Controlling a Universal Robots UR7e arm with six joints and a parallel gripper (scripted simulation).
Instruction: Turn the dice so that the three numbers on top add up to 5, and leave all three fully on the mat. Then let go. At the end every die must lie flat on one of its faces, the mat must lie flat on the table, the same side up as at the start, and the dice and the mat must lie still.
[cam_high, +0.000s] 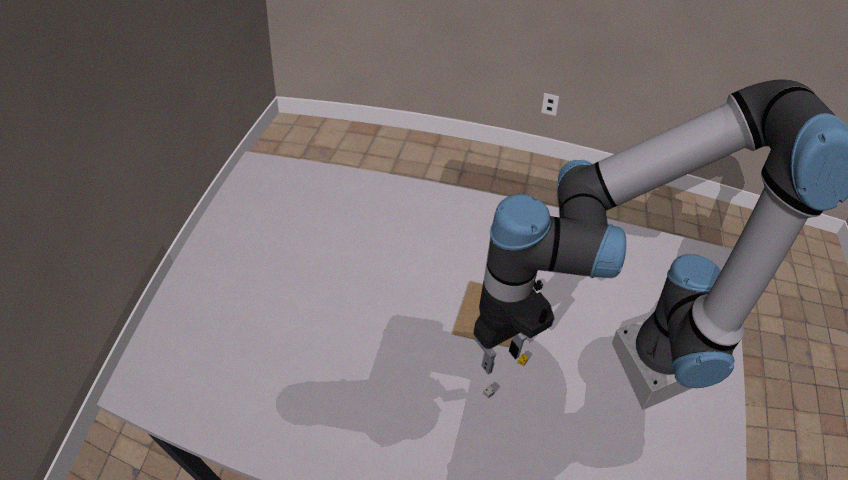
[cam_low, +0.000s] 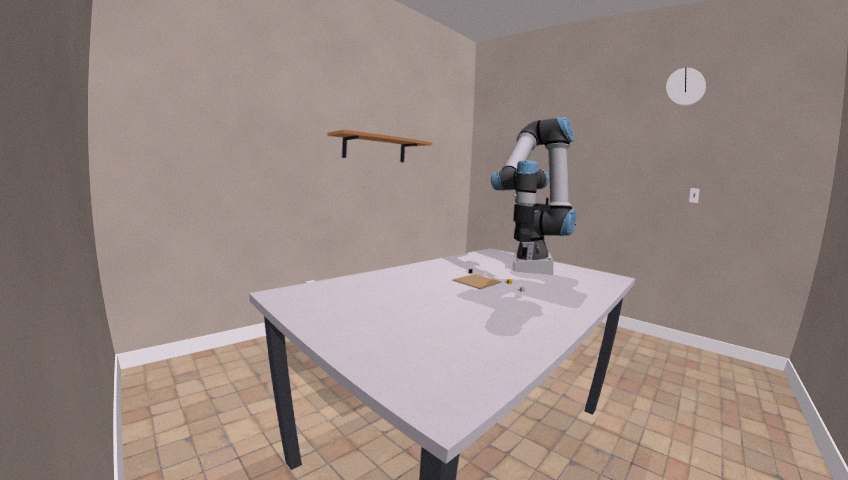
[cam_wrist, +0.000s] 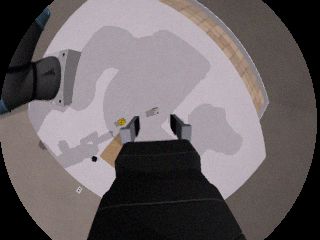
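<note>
My gripper is now 140 mm above the white die. Round my hand: mat (180 mm to the right, 140 mm below, 50 mm ahead); black die (280 mm to the right, 140 mm below, 30 mm behind); yellow die (140 mm below, 90 mm to the right, 40 mm behind).
</note>
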